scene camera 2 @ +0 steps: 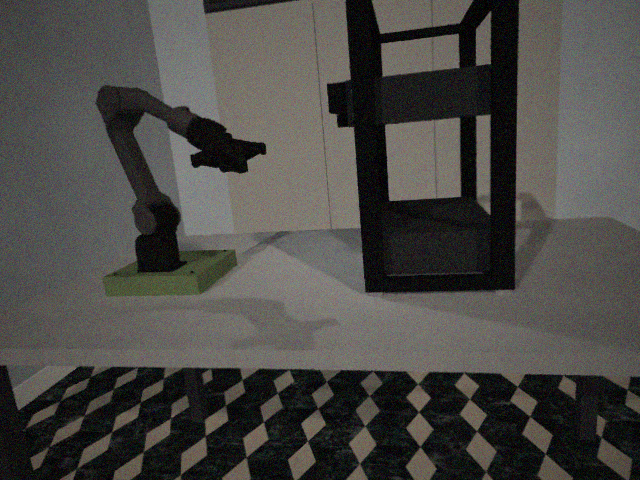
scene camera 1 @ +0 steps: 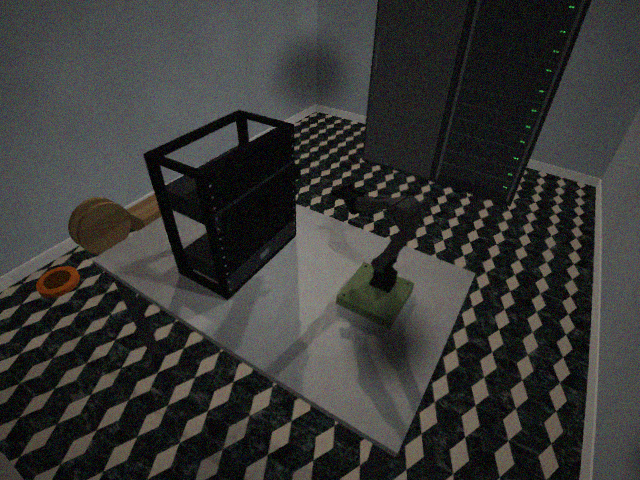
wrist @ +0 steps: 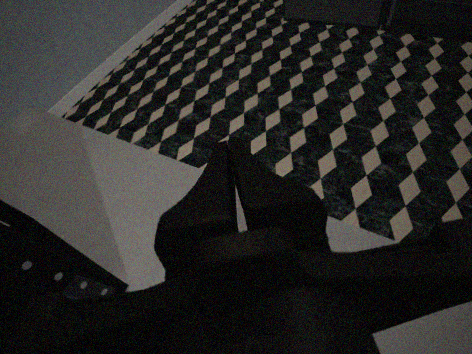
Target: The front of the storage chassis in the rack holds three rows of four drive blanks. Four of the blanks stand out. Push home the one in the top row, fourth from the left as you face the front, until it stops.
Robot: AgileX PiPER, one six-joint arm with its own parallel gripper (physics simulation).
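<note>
The black rack [scene camera 1: 169, 222] [scene camera 2: 503, 165] stands on the table, and part of it shows at the lower left of the wrist view [wrist: 42, 252]. The storage chassis [scene camera 2: 434, 95] sits in its upper half. Dark drive blanks [scene camera 2: 338, 98] stand out from its front edge-on in scene camera 2, so their rows and columns cannot be told apart. The front is too dark in scene camera 1 to pick out the top-row fourth blank. My gripper [scene camera 1: 337, 191] [scene camera 2: 264, 148] [wrist: 230, 155] is shut and empty, its fingertips together, in the air in front of the rack, apart from it and lower than the chassis.
The arm stands on a green base [scene camera 1: 374, 299] [scene camera 2: 152, 284] on the pale table [scene camera 1: 341, 392] [scene camera 2: 289, 330]. A tall dark cabinet [scene camera 1: 413, 87] stands behind. A round wooden object [scene camera 1: 98, 224] and an orange ring [scene camera 1: 43, 290] are beyond the rack's side of the table.
</note>
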